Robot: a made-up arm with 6 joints.
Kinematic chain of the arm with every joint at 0, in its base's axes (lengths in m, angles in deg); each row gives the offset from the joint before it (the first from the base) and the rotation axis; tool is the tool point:
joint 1: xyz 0 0 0.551 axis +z
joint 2: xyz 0 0 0 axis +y
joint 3: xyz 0 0 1.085 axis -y
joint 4: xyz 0 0 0 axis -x
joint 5: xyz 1.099 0 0 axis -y
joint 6: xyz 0 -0.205 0 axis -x
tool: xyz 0 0 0
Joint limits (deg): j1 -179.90..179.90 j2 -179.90..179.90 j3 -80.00..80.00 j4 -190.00..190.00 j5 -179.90..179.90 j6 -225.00..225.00
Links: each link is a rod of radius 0.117 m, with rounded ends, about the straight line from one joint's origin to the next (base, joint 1, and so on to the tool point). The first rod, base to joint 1, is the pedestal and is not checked.
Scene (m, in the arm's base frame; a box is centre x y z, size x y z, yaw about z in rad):
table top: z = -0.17
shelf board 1: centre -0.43 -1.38 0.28 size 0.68 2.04 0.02 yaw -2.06
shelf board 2: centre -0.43 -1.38 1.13 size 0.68 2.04 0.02 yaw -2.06
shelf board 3: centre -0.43 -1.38 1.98 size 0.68 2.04 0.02 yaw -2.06
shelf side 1: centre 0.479 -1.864 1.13 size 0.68 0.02 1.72 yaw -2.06
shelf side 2: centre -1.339 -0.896 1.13 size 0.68 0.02 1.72 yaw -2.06
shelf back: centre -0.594 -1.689 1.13 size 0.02 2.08 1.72 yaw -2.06
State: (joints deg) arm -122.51 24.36 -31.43 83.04 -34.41 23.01
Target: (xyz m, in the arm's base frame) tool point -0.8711 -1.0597 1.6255
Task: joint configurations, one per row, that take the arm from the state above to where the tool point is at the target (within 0.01 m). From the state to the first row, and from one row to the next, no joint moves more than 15 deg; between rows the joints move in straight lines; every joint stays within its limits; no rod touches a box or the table.
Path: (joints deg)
1: -123.61 15.17 -44.14 82.49 -34.41 23.01
2: -124.71 5.99 -56.85 81.94 -34.41 23.01
3: -130.54 -6.76 -42.06 80.98 -34.41 23.01
4: -136.37 -19.51 -27.26 80.01 -34.41 23.01
5: -133.71 -8.49 -16.82 81.00 -34.41 23.01
6: -131.04 2.52 -6.38 81.99 -34.41 23.01
7: -128.37 13.54 4.06 82.98 -34.41 23.01

